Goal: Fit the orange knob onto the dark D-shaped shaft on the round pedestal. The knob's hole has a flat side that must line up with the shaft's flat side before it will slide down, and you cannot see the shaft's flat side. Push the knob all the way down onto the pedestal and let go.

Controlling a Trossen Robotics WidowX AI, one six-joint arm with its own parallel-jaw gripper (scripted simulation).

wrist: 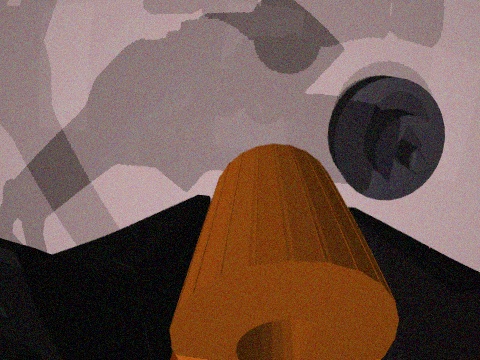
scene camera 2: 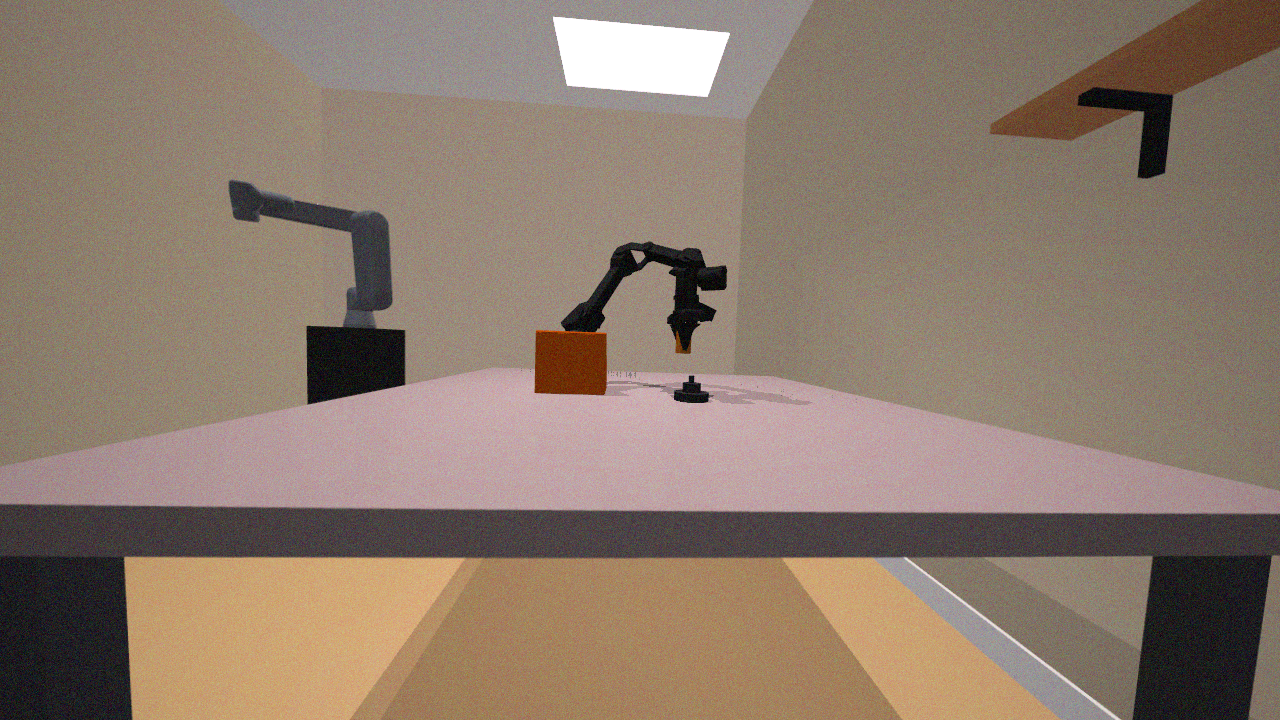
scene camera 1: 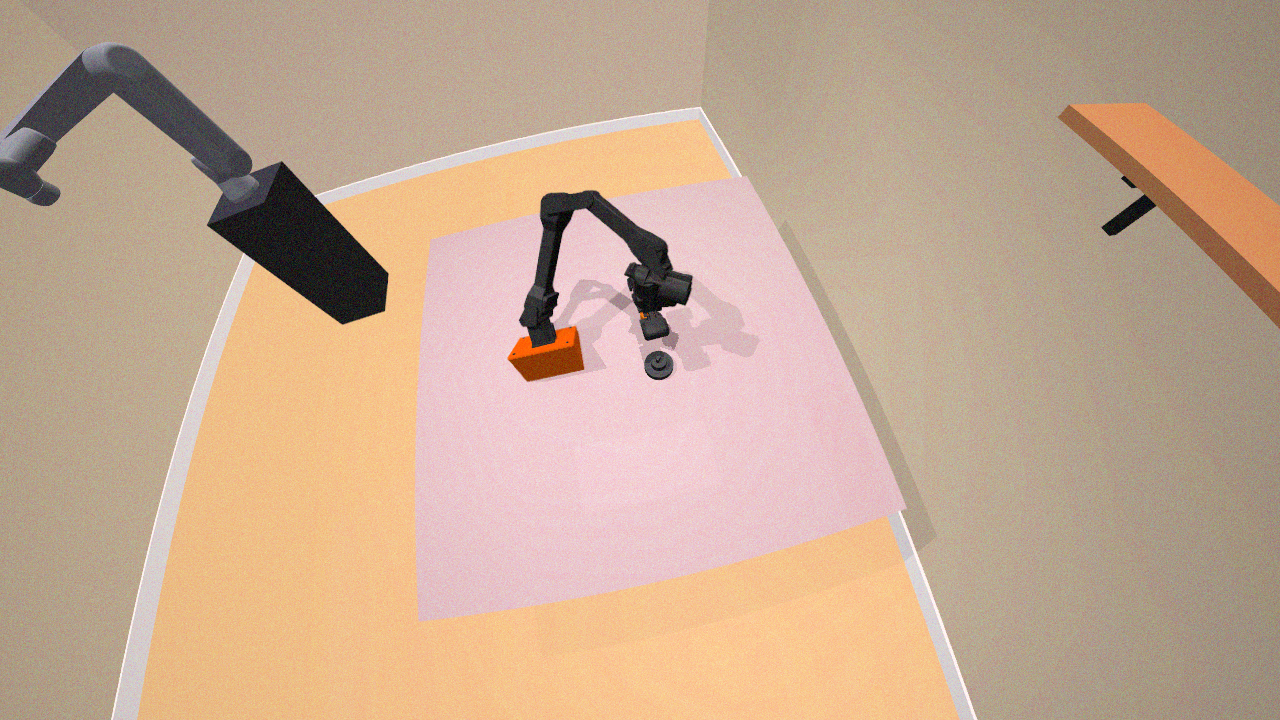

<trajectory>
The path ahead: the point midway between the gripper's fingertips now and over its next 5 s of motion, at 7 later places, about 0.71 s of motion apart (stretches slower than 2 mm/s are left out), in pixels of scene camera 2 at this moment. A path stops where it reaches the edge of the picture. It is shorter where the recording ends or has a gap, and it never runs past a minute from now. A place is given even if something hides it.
My gripper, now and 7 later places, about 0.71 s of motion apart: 683, 350; 689, 360; 691, 371; 692, 372; 691, 371; 691, 372; 691, 371; 691, 372
</trajectory>
